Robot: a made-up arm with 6 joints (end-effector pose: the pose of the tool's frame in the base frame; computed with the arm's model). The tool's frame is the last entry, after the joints. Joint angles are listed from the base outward.
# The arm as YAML. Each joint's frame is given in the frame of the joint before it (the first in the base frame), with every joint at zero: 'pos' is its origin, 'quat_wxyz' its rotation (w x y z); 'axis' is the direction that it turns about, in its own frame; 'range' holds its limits. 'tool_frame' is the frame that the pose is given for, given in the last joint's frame.
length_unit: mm
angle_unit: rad
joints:
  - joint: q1
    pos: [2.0, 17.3, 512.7]
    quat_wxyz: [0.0, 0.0, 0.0, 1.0]
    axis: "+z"
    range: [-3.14, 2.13]
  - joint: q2
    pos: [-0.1, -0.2, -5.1]
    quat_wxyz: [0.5, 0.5, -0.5, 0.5]
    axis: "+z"
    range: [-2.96, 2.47]
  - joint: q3
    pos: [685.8, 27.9, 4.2]
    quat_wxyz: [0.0, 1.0, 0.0, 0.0]
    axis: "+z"
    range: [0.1, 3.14]
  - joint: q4
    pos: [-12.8, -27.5, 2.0]
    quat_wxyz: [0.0, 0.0, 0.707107, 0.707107]
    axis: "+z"
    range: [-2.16, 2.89]
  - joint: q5
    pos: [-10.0, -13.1, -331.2]
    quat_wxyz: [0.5, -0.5, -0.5, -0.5]
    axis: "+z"
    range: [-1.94, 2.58]
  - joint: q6
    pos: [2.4, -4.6, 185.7]
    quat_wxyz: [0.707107, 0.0, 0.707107, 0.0]
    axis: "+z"
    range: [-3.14, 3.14]
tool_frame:
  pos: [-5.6, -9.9, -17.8]
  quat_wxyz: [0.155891, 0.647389, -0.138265, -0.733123]
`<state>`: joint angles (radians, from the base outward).
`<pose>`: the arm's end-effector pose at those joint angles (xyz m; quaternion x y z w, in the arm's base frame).
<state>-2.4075 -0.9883 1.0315 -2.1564 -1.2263 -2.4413</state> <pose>0.4976 0.3237 1.2976 -0.9339 0.2584 0.0523 0.2416</pose>
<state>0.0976 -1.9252 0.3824 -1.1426 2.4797 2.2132</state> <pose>-0.7579 -0.1375 0.6535 -0.6010 0.6059 0.3733 0.3639</pose>
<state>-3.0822 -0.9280 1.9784 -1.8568 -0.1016 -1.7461</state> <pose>0.8550 0.0199 1.2114 0.8134 -0.2775 0.1306 0.4943</pose>
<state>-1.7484 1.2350 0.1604 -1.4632 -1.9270 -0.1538</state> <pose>-0.1226 -0.6328 0.2938 -0.8264 0.0272 0.0861 0.5558</pose>
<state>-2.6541 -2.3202 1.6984 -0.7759 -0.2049 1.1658</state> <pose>0.6918 0.5302 -0.1555 -0.7801 0.1951 0.4998 0.3219</pose>
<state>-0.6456 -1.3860 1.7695 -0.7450 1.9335 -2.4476</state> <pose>-0.9072 0.5218 0.7676 -0.4810 0.7563 0.4235 0.1313</pose>
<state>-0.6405 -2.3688 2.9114 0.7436 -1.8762 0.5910</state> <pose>-0.2513 0.0434 -0.2234 0.1354 0.7608 -0.5855 0.2451</pose>
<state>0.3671 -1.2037 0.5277 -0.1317 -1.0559 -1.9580</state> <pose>-0.5387 -0.3781 1.1443 -0.9424 -0.1142 -0.1641 0.2681</pose>
